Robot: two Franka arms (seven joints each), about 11 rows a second.
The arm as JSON. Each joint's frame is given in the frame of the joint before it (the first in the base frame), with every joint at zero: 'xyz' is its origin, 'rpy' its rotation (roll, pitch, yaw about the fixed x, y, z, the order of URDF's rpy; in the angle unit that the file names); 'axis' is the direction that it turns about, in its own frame. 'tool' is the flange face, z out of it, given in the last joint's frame.
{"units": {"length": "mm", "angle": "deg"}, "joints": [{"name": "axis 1", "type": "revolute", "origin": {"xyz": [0.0, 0.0, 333.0], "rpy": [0.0, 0.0, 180.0]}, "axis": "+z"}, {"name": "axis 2", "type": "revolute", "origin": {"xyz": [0.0, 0.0, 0.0], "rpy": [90.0, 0.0, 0.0]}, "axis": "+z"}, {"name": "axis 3", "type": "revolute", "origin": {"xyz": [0.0, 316.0, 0.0], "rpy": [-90.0, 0.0, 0.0]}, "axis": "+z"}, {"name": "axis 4", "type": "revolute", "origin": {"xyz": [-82.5, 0.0, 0.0], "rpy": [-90.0, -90.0, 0.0]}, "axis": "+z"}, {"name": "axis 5", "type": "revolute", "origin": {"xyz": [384.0, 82.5, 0.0], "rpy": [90.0, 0.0, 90.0]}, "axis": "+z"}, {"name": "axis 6", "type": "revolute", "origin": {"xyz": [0.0, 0.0, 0.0], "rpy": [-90.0, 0.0, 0.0]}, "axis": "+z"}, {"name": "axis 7", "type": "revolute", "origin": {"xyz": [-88.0, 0.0, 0.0], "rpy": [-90.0, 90.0, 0.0]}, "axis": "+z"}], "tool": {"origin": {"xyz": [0.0, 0.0, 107.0], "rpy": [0.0, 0.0, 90.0]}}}
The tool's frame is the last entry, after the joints.
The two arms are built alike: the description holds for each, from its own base.
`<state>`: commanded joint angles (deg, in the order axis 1, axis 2, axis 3, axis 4, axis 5, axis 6, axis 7); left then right.
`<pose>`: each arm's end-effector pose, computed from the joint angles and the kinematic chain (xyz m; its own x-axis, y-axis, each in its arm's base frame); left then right.
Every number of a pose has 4 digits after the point.
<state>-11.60 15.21 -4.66 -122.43 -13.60 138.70 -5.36 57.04 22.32 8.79 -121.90 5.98 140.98 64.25</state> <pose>0.5493 -0.1607 0.2834 0.9998 -0.0113 -0.0154 -0.0083 -0.9839 0.1786 0.2335 0.5201 0.2214 0.9890 -0.0647 -0.1329 -0.0650 -0.9979 0.0019</pose>
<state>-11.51 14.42 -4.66 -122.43 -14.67 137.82 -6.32 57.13 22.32 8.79 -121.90 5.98 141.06 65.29</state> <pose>0.5485 -0.1602 0.2899 0.9996 0.0174 -0.0238 0.0216 -0.9813 0.1914 0.2328 0.5206 0.2215 0.9879 -0.0812 -0.1323 -0.0815 -0.9967 0.0031</pose>
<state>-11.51 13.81 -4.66 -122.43 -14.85 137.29 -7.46 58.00 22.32 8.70 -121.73 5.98 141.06 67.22</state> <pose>0.5479 -0.1604 0.2952 0.9989 0.0373 -0.0270 0.0418 -0.9801 0.1943 0.2262 0.5247 0.2226 0.9863 -0.1011 -0.1307 -0.1013 -0.9948 0.0050</pose>
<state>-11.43 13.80 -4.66 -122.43 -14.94 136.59 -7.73 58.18 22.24 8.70 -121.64 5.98 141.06 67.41</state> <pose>0.5468 -0.1597 0.2942 0.9983 0.0420 -0.0400 0.0490 -0.9799 0.1936 0.2249 0.5260 0.2240 0.9864 -0.1010 -0.1296 -0.1015 -0.9948 0.0027</pose>
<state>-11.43 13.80 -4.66 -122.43 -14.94 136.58 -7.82 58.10 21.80 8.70 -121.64 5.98 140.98 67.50</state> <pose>0.5468 -0.1597 0.2942 0.9982 0.0435 -0.0405 0.0505 -0.9798 0.1935 0.2259 0.5263 0.2282 0.9866 -0.1031 -0.1268 -0.1043 -0.9945 -0.0028</pose>
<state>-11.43 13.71 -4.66 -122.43 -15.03 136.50 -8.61 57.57 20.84 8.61 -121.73 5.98 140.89 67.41</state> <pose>0.5467 -0.1597 0.2950 0.9974 0.0578 -0.0433 0.0652 -0.9788 0.1941 0.2321 0.5246 0.2369 0.9866 -0.1105 -0.1200 -0.1130 -0.9935 -0.0148</pose>
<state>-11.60 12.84 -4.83 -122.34 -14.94 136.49 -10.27 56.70 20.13 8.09 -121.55 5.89 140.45 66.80</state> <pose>0.5467 -0.1632 0.3043 0.9963 0.0791 -0.0329 0.0840 -0.9768 0.1972 0.2454 0.5200 0.2443 0.9863 -0.1208 -0.1126 -0.1240 -0.9921 -0.0215</pose>
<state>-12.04 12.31 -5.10 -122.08 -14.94 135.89 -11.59 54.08 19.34 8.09 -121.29 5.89 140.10 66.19</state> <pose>0.5451 -0.1704 0.3106 0.9956 0.0872 -0.0347 0.0924 -0.9755 0.1998 0.2701 0.5100 0.2534 0.9823 -0.1537 -0.1071 -0.1581 -0.9868 -0.0337</pose>
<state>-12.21 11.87 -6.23 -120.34 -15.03 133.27 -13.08 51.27 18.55 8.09 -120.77 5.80 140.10 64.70</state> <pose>0.5453 -0.1854 0.3243 0.9954 0.0822 -0.0500 0.0909 -0.9739 0.2079 0.2971 0.4996 0.2649 0.9802 -0.1736 -0.0955 -0.1795 -0.9821 -0.0568</pose>
